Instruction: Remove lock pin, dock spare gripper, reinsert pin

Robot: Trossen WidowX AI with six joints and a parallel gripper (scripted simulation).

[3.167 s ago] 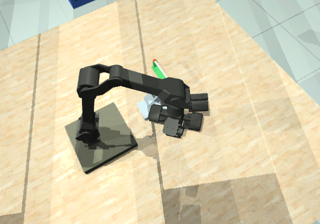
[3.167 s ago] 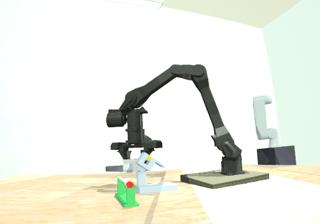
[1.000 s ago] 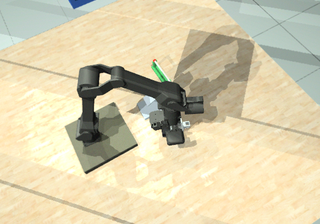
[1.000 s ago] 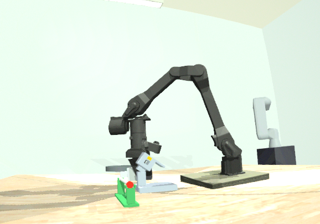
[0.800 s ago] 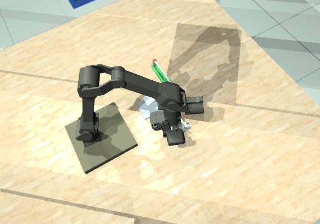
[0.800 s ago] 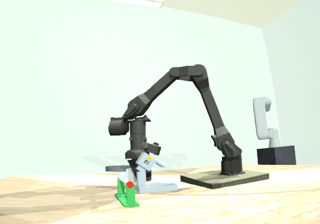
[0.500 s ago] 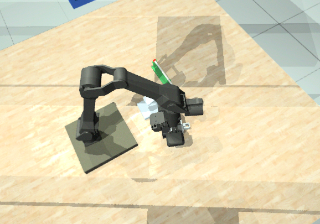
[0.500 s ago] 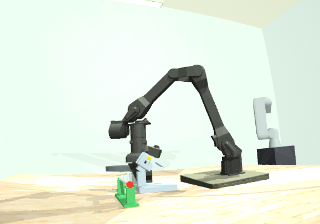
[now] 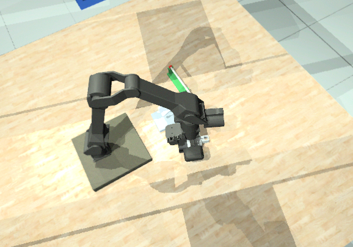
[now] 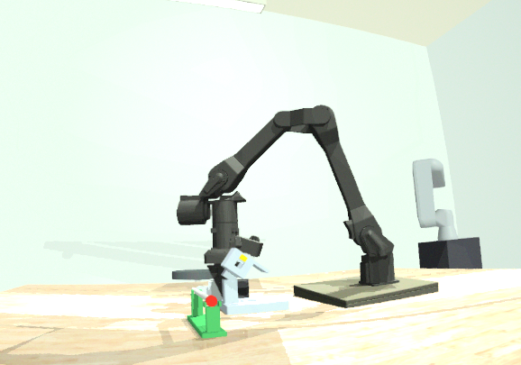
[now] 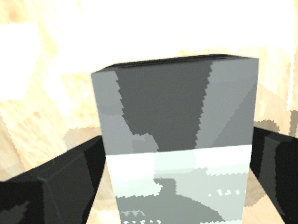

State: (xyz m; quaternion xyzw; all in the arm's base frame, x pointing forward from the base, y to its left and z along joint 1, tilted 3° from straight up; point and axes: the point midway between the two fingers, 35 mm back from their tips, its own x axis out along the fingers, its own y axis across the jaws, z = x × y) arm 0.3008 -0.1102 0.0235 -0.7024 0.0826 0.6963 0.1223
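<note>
The spare gripper lies 1 cm ahead of my gripper tip and 1 cm above it. The rest, counted from my gripper tip: green cradle 25 cm to the left, 7 cm ahead, 1 cm above; mount 13 cm to the left, 4 cm above, 1 cm behind.
</note>
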